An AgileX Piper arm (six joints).
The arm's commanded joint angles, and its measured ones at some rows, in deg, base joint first. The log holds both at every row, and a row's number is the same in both.
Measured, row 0:
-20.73, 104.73, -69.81, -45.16, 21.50, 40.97
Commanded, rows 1 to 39:
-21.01, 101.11, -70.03, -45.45, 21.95, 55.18
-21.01, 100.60, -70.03, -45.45, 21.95, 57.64
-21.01, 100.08, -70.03, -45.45, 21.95, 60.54
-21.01, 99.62, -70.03, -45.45, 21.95, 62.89
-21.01, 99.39, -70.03, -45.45, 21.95, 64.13
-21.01, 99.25, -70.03, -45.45, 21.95, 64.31
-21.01, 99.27, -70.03, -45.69, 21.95, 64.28
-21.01, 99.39, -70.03, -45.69, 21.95, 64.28
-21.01, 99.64, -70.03, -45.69, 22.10, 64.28
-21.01, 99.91, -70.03, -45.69, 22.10, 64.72
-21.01, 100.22, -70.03, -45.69, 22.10, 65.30
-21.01, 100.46, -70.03, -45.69, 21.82, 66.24
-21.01, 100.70, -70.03, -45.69, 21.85, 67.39
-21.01, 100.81, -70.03, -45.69, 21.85, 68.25
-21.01, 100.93, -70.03, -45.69, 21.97, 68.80
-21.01, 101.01, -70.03, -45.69, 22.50, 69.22
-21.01, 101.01, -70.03, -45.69, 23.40, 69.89
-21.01, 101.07, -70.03, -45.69, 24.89, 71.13
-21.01, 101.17, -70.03, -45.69, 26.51, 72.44
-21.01, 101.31, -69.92, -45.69, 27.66, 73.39
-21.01, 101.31, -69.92, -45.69, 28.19, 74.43
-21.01, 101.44, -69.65, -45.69, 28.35, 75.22
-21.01, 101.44, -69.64, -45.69, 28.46, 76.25
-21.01, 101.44, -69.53, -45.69, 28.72, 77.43
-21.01, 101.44, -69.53, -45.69, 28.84, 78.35
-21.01, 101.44, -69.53, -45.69, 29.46, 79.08
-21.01, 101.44, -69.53, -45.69, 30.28, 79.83
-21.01, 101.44, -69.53, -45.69, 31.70, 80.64
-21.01, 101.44, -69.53, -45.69, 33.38, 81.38
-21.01, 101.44, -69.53, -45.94, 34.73, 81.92
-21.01, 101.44, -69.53, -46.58, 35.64, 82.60
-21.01, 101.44, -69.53, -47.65, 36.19, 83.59
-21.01, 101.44, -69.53, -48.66, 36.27, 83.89
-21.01, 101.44, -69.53, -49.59, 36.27, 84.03
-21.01, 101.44, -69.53, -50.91, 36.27, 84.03
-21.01, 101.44, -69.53, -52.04, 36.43, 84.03
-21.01, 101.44, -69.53, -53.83, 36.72, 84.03
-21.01, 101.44, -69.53, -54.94, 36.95, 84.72
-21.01, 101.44, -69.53, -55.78, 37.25, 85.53
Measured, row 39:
-20.73, 101.73, -69.60, -50.62, 36.06, 83.65
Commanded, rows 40 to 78:
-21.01, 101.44, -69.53, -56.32, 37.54, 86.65
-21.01, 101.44, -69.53, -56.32, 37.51, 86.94
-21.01, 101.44, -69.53, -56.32, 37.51, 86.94
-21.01, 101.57, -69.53, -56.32, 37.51, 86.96
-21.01, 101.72, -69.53, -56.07, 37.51, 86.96
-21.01, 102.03, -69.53, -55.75, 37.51, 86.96
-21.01, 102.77, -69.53, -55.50, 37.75, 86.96
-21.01, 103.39, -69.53, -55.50, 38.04, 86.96
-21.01, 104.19, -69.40, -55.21, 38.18, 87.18
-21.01, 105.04, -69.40, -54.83, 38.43, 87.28
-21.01, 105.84, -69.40, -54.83, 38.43, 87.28
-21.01, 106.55, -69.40, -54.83, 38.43, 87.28
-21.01, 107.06, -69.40, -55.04, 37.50, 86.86
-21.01, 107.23, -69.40, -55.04, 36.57, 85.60
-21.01, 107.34, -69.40, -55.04, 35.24, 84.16
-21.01, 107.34, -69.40, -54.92, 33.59, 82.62
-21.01, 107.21, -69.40, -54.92, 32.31, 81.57
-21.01, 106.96, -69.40, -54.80, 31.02, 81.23
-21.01, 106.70, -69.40, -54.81, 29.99, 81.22
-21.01, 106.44, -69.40, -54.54, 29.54, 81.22
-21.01, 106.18, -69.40, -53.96, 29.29, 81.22
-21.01, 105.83, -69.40, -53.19, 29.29, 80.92
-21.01, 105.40, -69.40, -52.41, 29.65, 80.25
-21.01, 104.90, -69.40, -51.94, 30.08, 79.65
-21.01, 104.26, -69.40, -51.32, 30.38, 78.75
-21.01, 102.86, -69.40, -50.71, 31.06, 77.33
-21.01, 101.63, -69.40, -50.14, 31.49, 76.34
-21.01, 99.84, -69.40, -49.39, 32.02, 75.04
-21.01, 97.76, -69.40, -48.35, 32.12, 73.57
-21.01, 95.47, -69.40, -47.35, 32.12, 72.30
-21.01, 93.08, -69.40, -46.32, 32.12, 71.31
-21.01, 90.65, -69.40, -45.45, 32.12, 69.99
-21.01, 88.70, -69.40, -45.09, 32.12, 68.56
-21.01, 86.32, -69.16, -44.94, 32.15, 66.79
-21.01, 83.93, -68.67, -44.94, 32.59, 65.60
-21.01, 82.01, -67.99, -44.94, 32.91, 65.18
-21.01, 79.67, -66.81, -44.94, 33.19, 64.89
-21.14, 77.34, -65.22, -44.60, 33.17, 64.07
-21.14, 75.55, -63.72, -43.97, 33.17, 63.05
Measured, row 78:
-20.73, 83.12, -67.95, -44.79, 32.37, 66.90
